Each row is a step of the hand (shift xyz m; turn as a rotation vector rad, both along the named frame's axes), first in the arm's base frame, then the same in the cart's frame.
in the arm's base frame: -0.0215 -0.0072 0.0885 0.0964 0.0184 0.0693
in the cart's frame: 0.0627 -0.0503 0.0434 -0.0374 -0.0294 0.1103
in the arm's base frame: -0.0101 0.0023 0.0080 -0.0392 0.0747 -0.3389
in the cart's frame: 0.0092 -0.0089 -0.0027 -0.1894 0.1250 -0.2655
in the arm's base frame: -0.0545 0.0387 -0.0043 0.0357 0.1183 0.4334
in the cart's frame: 0.0104 -0.0416 -0.0514 0.1279 -0.3305 0.2784
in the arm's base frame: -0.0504 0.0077 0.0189 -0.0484 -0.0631 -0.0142
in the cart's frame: 0.0374 -0.0296 -0.0261 0.0603 0.0451 -0.0293
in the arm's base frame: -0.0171 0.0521 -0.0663 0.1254 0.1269 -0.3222
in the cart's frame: -0.0527 -0.0072 -0.0676 -0.3166 0.1166 -0.1478
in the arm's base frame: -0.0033 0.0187 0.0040 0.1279 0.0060 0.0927
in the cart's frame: -0.0067 -0.0177 -0.0042 -0.0385 -0.0250 0.1512
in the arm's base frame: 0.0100 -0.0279 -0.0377 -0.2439 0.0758 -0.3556
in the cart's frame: -0.0093 0.0458 -0.0105 -0.0673 0.0816 -0.4248
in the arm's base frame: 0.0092 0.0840 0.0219 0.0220 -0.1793 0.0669
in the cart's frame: -0.0434 -0.0758 0.0009 0.1233 0.1075 0.1017
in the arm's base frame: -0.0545 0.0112 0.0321 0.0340 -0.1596 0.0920
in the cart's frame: 0.0447 -0.0409 -0.0214 0.1170 0.0808 0.1220
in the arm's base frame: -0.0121 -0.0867 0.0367 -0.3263 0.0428 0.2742
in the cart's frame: 0.0764 0.0437 0.0355 0.3230 -0.2728 -0.0691
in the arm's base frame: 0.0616 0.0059 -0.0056 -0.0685 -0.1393 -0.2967
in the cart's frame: -0.0457 0.0142 0.0396 -0.0256 0.2606 -0.2087
